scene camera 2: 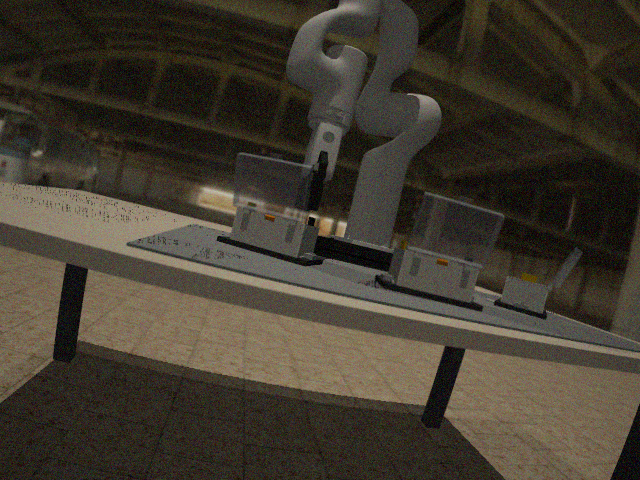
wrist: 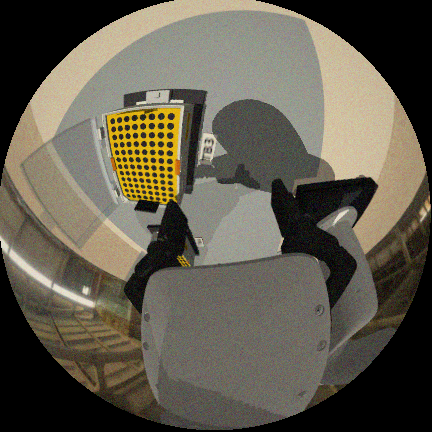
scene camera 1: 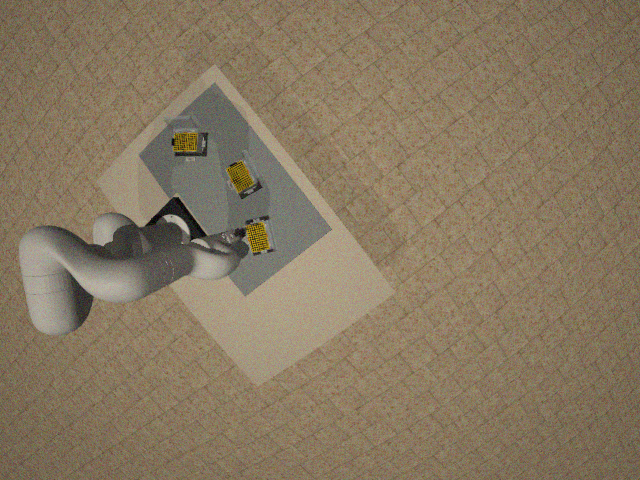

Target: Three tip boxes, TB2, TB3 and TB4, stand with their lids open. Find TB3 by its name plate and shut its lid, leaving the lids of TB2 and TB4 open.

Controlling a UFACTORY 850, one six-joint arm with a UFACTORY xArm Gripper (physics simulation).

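Observation:
TB3 is a pale box with a yellow perforated rack; its name plate is partly shadowed. Its clear lid stands open on the side away from the robot. My gripper is open and empty, pointing down at the robot's side of TB3, near its corner. In scene camera 2 the fingers partly overlap the lid's right edge. The middle box and the far box have open lids; their plates are unreadable.
The boxes stand on a grey mat on the pale table. The middle box's raised lid and the far box's tilted lid stick up. The robot's black base plate is beside the mat.

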